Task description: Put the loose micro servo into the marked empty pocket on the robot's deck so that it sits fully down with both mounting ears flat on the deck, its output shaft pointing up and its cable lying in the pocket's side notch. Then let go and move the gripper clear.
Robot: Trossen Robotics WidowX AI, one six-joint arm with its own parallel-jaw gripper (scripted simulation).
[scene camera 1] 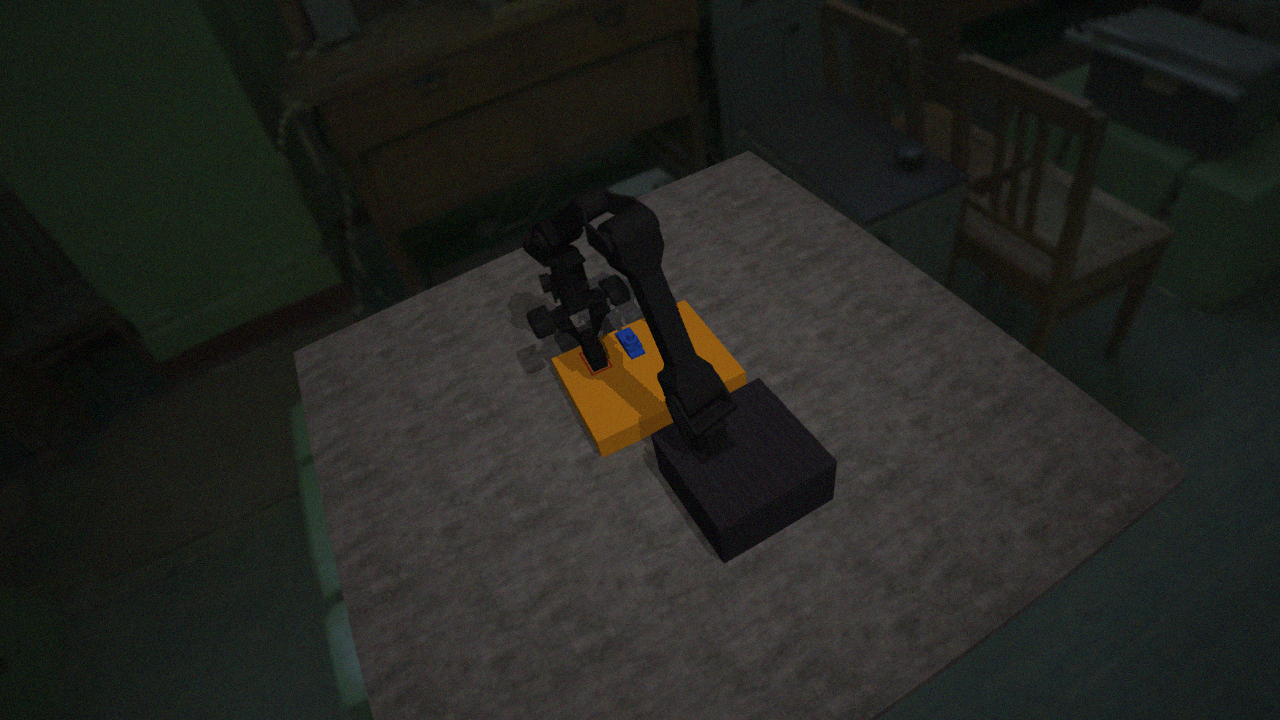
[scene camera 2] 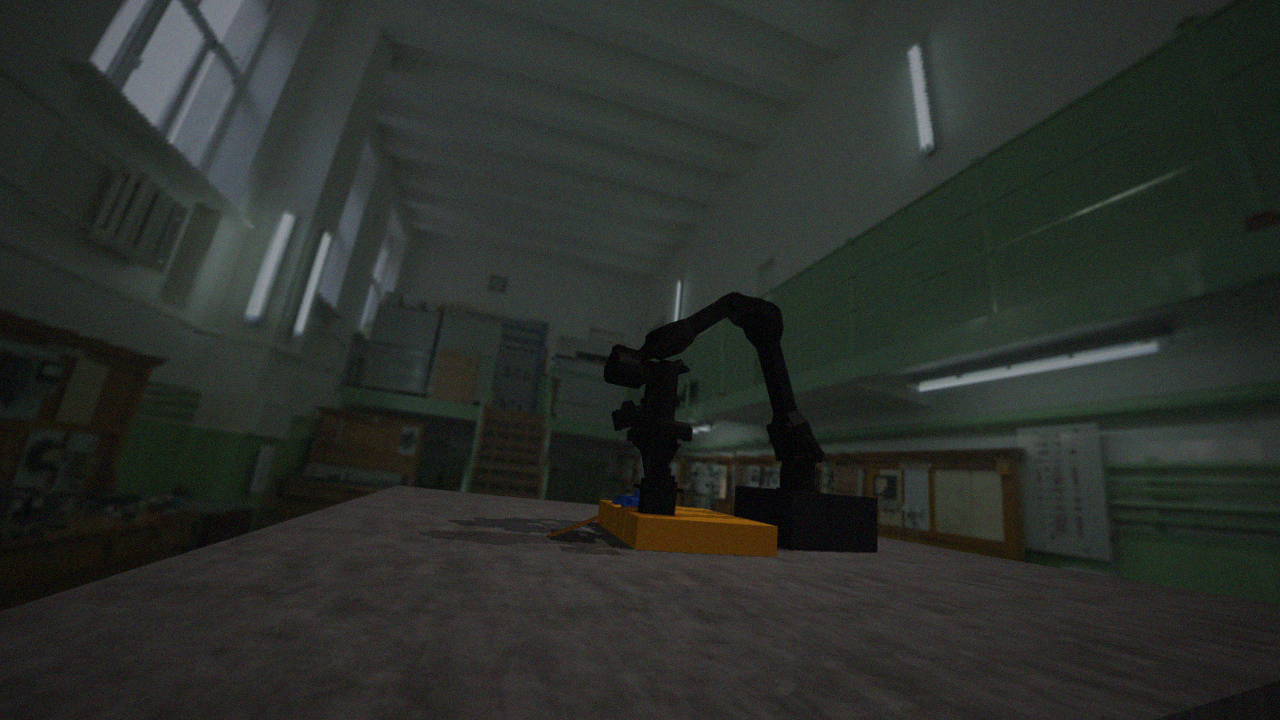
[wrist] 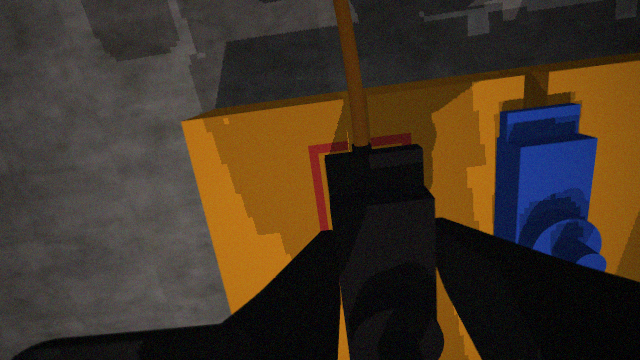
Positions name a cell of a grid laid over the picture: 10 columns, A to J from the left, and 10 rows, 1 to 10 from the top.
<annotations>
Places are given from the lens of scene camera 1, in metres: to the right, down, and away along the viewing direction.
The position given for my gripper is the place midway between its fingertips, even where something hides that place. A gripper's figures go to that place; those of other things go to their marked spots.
my gripper (scene camera 1: E5): -0.10, -0.04, 1.32
dark micro servo (scene camera 1: E5): -0.09, -0.02, 1.28
deck (scene camera 1: E6): -0.04, 0.08, 1.25
</annotations>
